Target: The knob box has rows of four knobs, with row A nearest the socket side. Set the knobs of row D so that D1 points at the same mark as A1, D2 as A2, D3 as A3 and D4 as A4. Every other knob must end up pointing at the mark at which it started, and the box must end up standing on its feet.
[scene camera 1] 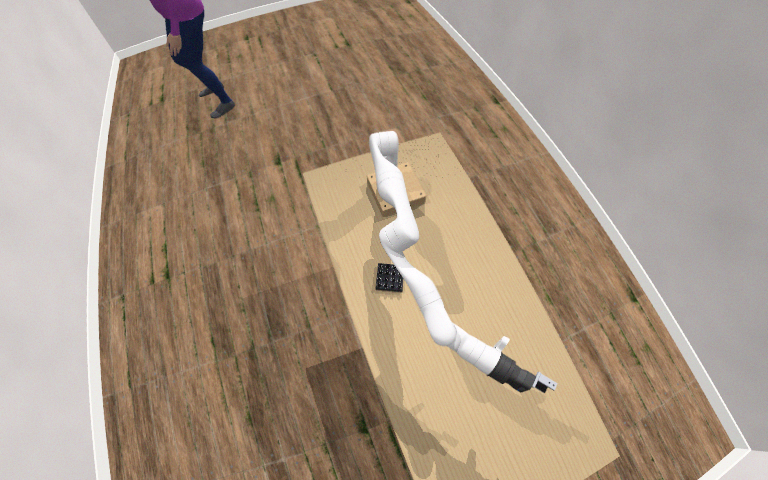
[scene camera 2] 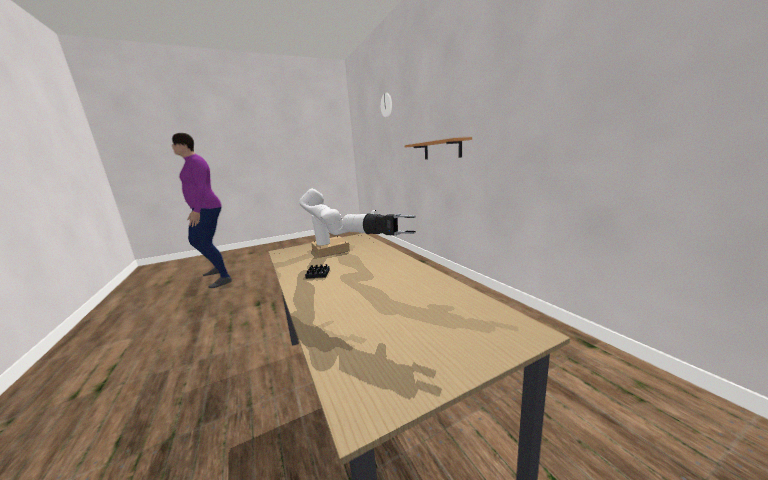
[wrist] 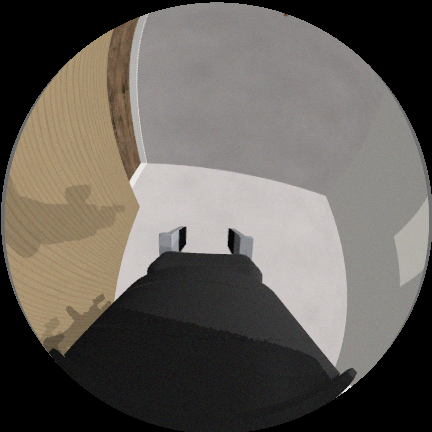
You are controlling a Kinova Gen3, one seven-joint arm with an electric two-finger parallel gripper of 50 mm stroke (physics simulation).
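Where they show: gripper, fingertip midpoint: [scene camera 1: 550, 388] [scene camera 2: 414, 224] [wrist: 206, 236]; arm's base, origin of the base link: [scene camera 2: 323, 243].
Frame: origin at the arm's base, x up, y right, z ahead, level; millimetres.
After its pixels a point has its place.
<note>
The black knob box [scene camera 1: 389, 277] @(x -33, y 65, z 411 mm) [scene camera 2: 317, 271] @(x -22, y 63, z 454 mm) lies on the table near its left edge, in front of the arm's base. Its knobs show as small dark shapes with light marks. They are too small to tell which mark each points at, or which side is the socket side. The box does not show in the wrist view. My gripper [scene camera 1: 549, 382] @(x 281, y -299, z 943 mm) [scene camera 2: 414, 223] @(x 281, y -299, z 943 mm) [wrist: 206, 236] @(x 281, y -299, z 943 mm) is open and empty. It is held level, high above the table and far from the box, towards the table's far end from the base. The fingers stand wide apart in the wrist view.
The arm stands on a wooden base block [scene camera 1: 414, 193] @(x 3, y -112, z 59 mm) [scene camera 2: 338, 249] @(x -30, y -87, z 95 mm) on the long table [scene camera 1: 509, 294] @(x -56, y -408, z 569 mm) [scene camera 2: 453, 294] @(x -55, y -479, z 898 mm) [wrist: 65, 150] @(x -55, y -384, z 854 mm). In scene camera 1 the arm passes close beside the box. A person [scene camera 1: 192, 50] [scene camera 2: 198, 192] stands on the floor away from the table. A wall shelf [scene camera 2: 438, 142] hangs right.
</note>
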